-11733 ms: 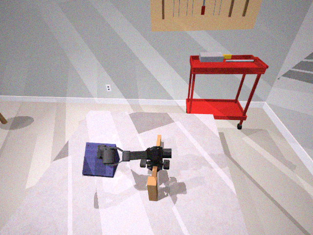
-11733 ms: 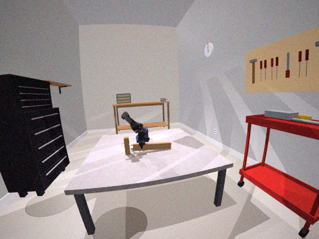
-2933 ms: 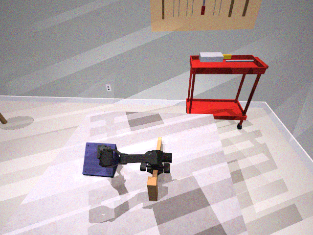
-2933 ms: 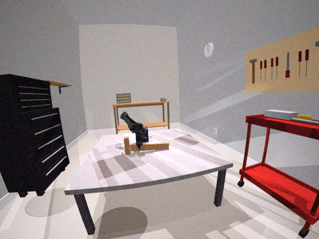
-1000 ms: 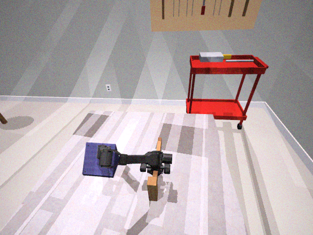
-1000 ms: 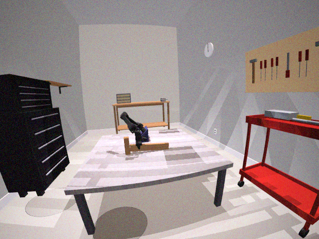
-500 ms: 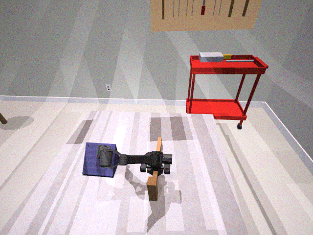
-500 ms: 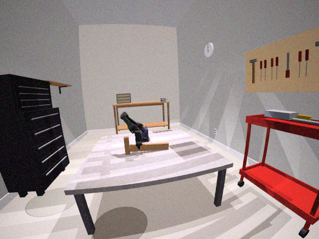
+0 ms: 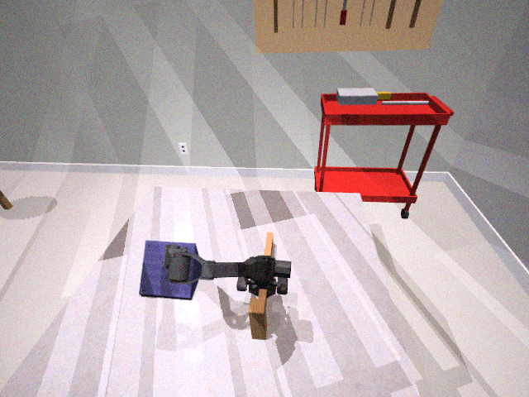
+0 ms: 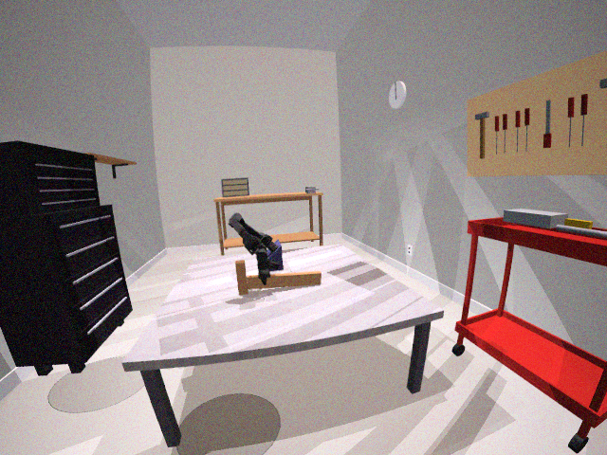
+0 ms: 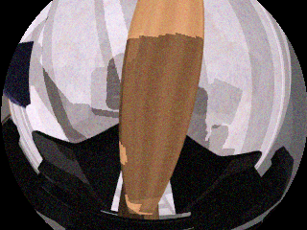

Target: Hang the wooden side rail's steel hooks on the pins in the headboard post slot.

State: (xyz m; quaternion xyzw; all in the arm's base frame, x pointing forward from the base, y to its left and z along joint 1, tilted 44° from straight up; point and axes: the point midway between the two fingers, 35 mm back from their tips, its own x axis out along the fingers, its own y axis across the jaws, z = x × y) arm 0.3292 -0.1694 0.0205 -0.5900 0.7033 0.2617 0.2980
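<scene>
The headboard post is 120 mm to the right of my gripper tip, 50 mm above it and 10 mm behind it.
</scene>
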